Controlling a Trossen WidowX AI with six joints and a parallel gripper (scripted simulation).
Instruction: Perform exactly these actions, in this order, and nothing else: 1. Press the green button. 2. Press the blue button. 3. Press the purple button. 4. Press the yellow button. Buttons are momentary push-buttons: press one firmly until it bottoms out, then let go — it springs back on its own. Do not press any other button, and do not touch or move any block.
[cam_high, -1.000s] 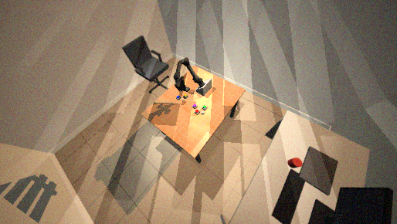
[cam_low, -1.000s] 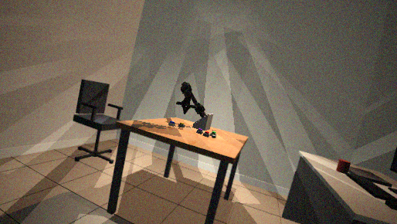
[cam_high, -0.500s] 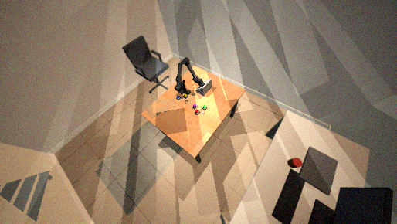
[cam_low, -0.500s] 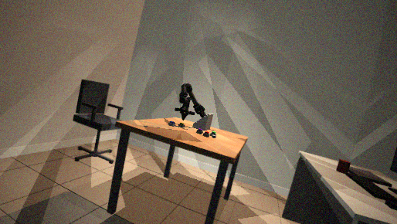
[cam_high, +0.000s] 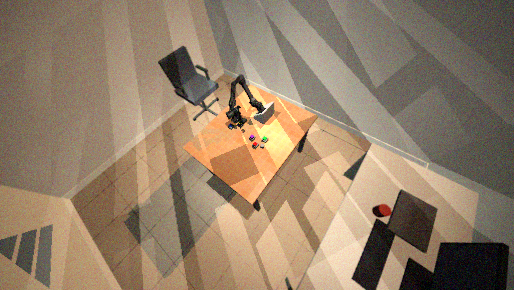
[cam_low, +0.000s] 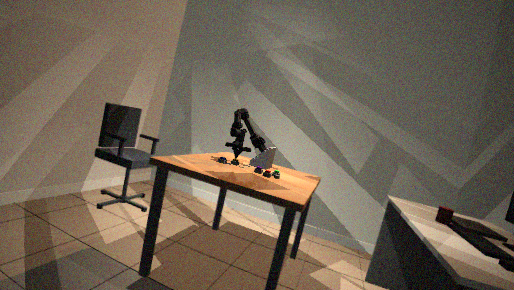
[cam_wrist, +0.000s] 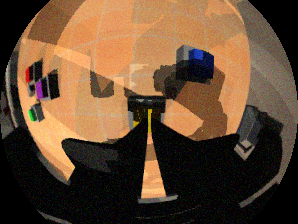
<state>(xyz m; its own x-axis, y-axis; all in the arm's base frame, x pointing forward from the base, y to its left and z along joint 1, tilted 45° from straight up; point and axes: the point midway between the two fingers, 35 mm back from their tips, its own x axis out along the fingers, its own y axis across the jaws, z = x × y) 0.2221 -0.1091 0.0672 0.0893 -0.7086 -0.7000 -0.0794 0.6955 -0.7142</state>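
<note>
My gripper tip is now 80 mm short of the blue button, 60 mm to the left of it and 10 mm above it. Round my gripper tip: yellow button: 10 mm below; purple button: 210 mm to the left, 30 mm ahead, 10 mm below; red button: 290 mm to the left, 70 mm ahead, 10 mm below.
</note>
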